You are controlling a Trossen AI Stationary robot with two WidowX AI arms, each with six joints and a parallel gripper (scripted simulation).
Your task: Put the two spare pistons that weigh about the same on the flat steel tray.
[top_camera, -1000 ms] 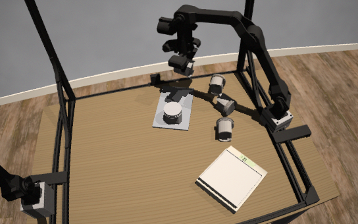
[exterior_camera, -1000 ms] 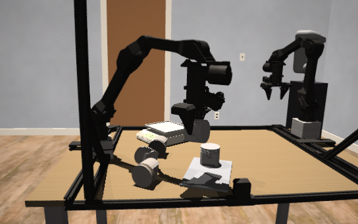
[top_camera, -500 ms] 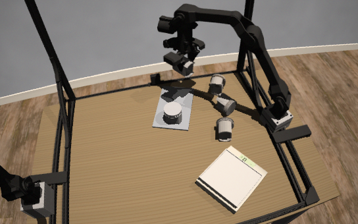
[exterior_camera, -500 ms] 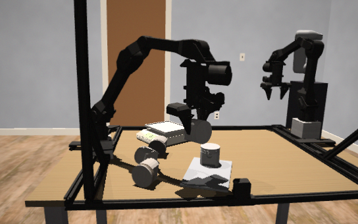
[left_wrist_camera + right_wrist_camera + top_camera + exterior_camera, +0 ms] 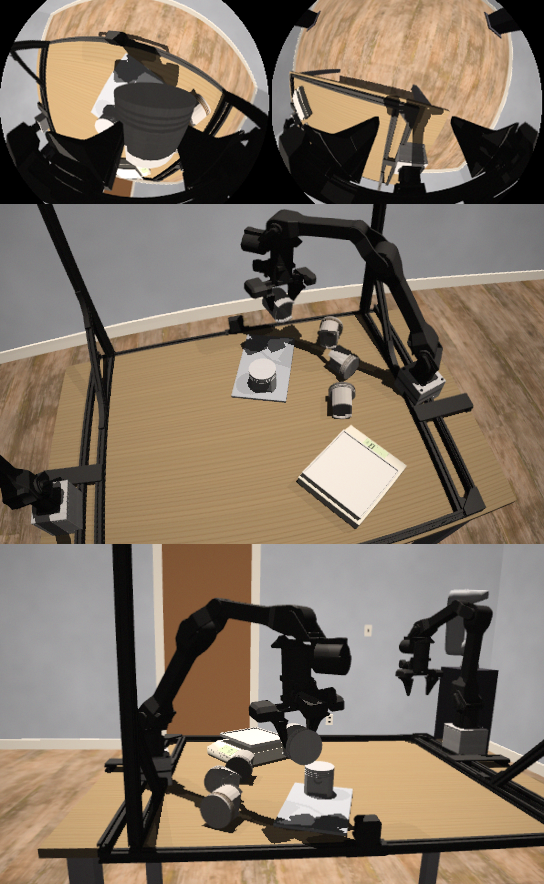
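Right now the flat steel tray is 19 cm below my left hand, 7 cm to the right of it and 5 cm ahead of it.
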